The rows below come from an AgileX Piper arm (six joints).
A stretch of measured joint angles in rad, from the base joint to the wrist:
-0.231, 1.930, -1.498, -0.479, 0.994, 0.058
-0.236, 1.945, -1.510, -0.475, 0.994, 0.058
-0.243, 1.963, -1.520, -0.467, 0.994, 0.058
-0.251, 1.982, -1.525, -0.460, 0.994, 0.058
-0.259, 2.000, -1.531, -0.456, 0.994, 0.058
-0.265, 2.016, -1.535, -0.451, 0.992, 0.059
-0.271, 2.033, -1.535, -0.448, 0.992, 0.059
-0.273, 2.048, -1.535, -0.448, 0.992, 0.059
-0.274, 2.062, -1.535, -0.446, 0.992, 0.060
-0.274, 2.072, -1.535, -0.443, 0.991, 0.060
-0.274, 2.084, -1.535, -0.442, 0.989, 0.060
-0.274, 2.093, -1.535, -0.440, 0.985, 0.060
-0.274, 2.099, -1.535, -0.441, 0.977, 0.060
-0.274, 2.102, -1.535, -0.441, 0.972, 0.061
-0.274, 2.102, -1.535, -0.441, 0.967, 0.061
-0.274, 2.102, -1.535, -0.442, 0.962, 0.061
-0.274, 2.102, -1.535, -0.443, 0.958, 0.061
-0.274, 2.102, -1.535, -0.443, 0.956, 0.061
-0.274, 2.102, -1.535, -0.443, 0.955, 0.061
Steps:
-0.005, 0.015, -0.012, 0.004, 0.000, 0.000
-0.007, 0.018, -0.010, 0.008, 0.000, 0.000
-0.008, 0.019, -0.005, 0.007, 0.000, 0.000
-0.008, 0.018, -0.006, 0.004, 0.000, 0.000
-0.006, 0.016, -0.004, 0.005, -0.002, 0.001
-0.006, 0.017, 0.000, 0.003, 0.000, 0.000
-0.002, 0.015, 0.000, 0.000, 0.000, 0.000
-0.001, 0.014, 0.000, 0.002, 0.000, 0.001
0.000, 0.010, 0.000, 0.003, -0.001, 0.000
0.000, 0.012, 0.000, 0.001, -0.002, 0.000
0.000, 0.009, 0.000, 0.002, -0.004, 0.000
0.000, 0.006, 0.000, -0.001, -0.008, 0.000
0.000, 0.003, 0.000, 0.000, -0.005, 0.001
0.000, 0.000, 0.000, 0.000, -0.005, 0.000
0.000, 0.000, 0.000, -0.001, -0.005, 0.000
0.000, 0.000, 0.000, -0.001, -0.004, 0.000
0.000, 0.000, 0.000, 0.000, -0.002, 0.000
0.000, 0.000, 0.000, 0.000, -0.001, 0.000

